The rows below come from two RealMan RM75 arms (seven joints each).
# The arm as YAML. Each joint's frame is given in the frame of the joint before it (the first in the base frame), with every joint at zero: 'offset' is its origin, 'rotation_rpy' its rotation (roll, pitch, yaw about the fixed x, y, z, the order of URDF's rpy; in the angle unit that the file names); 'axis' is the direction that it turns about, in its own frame. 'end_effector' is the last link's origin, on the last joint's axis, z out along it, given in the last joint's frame.
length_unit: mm
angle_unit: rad
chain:
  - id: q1
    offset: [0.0, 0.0, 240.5]
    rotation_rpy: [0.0, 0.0, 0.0]
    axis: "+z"
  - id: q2
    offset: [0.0, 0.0, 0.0]
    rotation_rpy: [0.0, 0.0, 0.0]
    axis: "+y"
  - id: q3
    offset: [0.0, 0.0, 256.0]
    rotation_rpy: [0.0, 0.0, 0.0]
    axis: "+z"
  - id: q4
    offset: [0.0, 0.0, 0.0]
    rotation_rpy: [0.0, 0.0, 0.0]
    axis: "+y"
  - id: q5
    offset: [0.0, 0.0, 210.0]
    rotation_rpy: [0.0, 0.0, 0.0]
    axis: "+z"
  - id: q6
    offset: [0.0, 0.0, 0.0]
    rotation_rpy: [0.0, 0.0, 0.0]
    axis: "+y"
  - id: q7
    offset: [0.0, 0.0, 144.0]
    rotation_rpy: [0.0, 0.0, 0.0]
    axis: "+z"
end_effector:
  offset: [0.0, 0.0, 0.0]
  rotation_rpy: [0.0, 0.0, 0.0]
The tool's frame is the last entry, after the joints.
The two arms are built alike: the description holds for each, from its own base.
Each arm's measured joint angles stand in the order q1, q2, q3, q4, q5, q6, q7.
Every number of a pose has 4 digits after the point. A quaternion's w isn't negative.
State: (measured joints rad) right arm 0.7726 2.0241 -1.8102 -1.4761 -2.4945 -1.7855 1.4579; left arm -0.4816 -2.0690 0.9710 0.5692 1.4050 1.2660 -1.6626
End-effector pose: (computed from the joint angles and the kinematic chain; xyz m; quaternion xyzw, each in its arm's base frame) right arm 0.1095 0.3064 -0.0378 0.8475 0.4172 0.2993 0.1348; left arm -0.2508 0.3622 0.0010 -0.8035 -0.4034 -0.3962 0.1864
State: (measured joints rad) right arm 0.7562 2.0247 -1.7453 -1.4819 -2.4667 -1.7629 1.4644; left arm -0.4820 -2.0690 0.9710 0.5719 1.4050 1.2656 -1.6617
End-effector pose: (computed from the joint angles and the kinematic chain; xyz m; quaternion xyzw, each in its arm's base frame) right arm 0.1069 0.3126 -0.0321 0.8696 0.3985 0.2712 0.1073; left arm -0.2503 0.3627 0.0015 -0.8041 -0.4017 -0.3963 0.1871
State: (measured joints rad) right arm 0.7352 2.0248 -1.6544 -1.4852 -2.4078 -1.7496 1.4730; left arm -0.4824 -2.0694 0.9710 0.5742 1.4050 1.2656 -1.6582
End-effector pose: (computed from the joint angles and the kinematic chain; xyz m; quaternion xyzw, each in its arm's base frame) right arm 0.1041 0.3182 -0.0228 0.8980 0.3687 0.2264 0.0793; left arm -0.2497 0.3630 0.0017 -0.8052 -0.3992 -0.3962 0.1880
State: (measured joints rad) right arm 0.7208 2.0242 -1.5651 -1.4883 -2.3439 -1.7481 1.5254; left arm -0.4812 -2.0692 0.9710 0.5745 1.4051 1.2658 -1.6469
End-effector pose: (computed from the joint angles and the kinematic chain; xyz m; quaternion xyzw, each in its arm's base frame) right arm 0.1003 0.3229 -0.0118 0.9280 0.3208 0.1824 0.0511; left arm -0.2501 0.3627 0.0018 -0.8073 -0.3949 -0.3950 0.1905
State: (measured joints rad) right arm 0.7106 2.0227 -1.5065 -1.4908 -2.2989 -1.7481 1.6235; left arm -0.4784 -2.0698 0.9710 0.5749 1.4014 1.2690 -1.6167
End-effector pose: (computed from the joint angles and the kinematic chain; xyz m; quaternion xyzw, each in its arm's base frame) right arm 0.0982 0.3258 -0.0036 0.9533 0.2589 0.1527 0.0283; left arm -0.2504 0.3619 0.0020 -0.8120 -0.3832 -0.3941 0.1959
